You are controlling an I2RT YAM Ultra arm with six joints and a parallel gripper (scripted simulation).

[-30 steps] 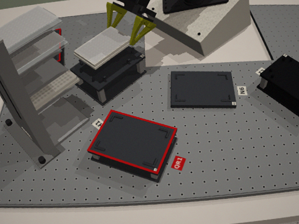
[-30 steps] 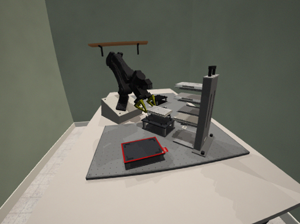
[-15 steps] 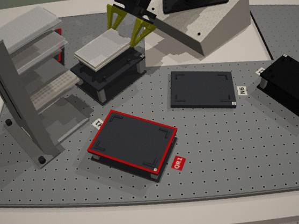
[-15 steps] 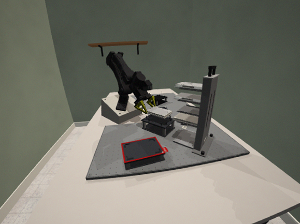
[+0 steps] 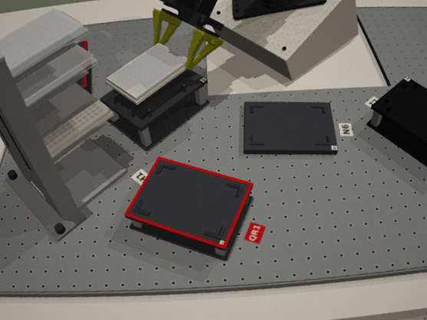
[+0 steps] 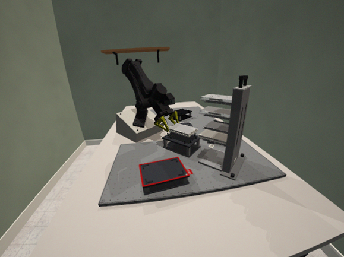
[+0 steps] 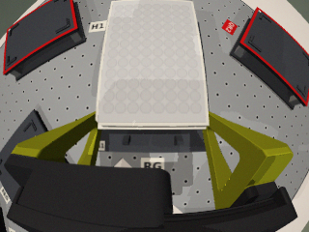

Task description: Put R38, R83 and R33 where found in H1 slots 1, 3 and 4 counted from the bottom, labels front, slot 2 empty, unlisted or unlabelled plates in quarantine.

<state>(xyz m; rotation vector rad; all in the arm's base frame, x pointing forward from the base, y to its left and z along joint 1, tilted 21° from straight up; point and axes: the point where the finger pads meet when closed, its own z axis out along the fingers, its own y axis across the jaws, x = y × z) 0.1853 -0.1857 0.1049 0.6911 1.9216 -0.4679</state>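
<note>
The black regrip nest RG lies 40 mm to the right of my hand, 40 mm below it and 40 mm ahead of it. The rest, counted from my hand: RG label: 100 mm below, 40 mm behind, 30 mm to the left; then red-framed nest QR2: 260 mm to the right, 60 mm below, 60 mm behind; then flat nest N6: 210 mm to the left, 90 mm below, 90 mm ahead.
</note>
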